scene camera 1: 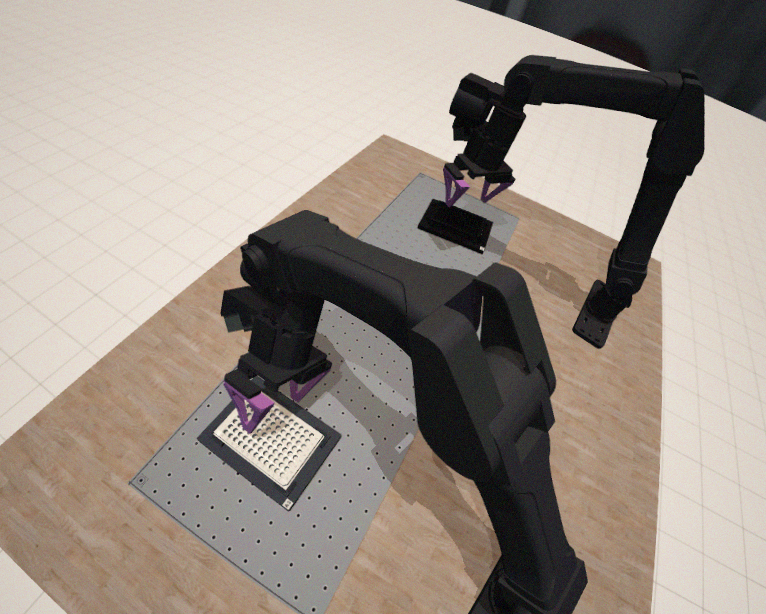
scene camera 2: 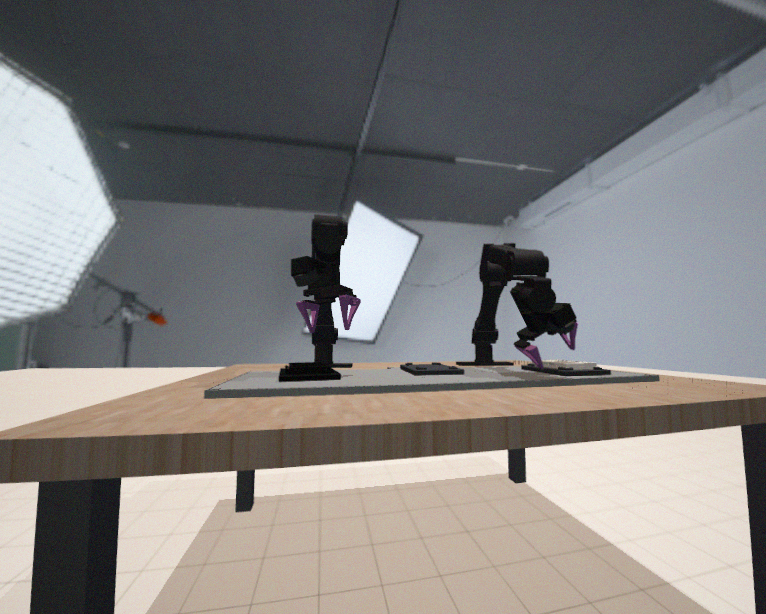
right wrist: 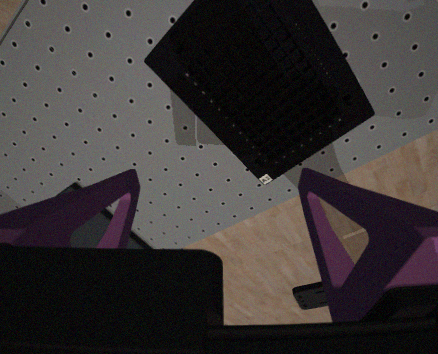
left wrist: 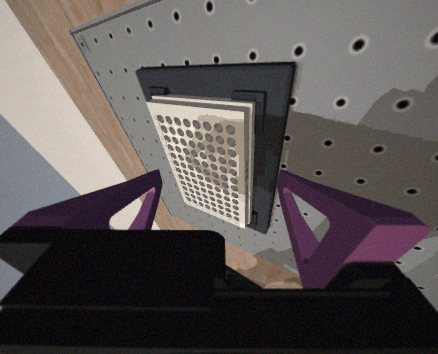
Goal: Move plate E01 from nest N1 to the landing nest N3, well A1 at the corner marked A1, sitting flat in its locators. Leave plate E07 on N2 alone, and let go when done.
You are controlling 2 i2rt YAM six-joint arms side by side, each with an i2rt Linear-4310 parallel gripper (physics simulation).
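A white 96-well plate [scene camera 1: 290,441] [scene camera 2: 578,364] [left wrist: 200,160] lies flat on a dark nest [scene camera 1: 246,468] [left wrist: 215,80] with corner locators and an A1 tag. My left gripper [scene camera 1: 271,414] [scene camera 2: 554,358] [left wrist: 219,176] is open and tilted, low over one end of it, its fingers apart on either side and holding nothing. A black plate [scene camera 1: 455,220] [scene camera 2: 310,367] [right wrist: 265,90] lies on another nest, its A1 tag [right wrist: 265,179] at a corner. My right gripper [scene camera 1: 467,203] [scene camera 2: 329,330] [right wrist: 219,177] is open and empty above it. An empty nest [scene camera 2: 432,369] lies between them. No plate or nest names are readable.
The nests stand on a grey perforated board [scene camera 1: 211,498] [scene camera 2: 255,391] on a wooden table [scene camera 1: 76,486]. In scene camera 1 my left arm [scene camera 1: 358,275] crosses over the board's middle and hides the middle nest. The right arm's base [scene camera 1: 594,316] stands at the right.
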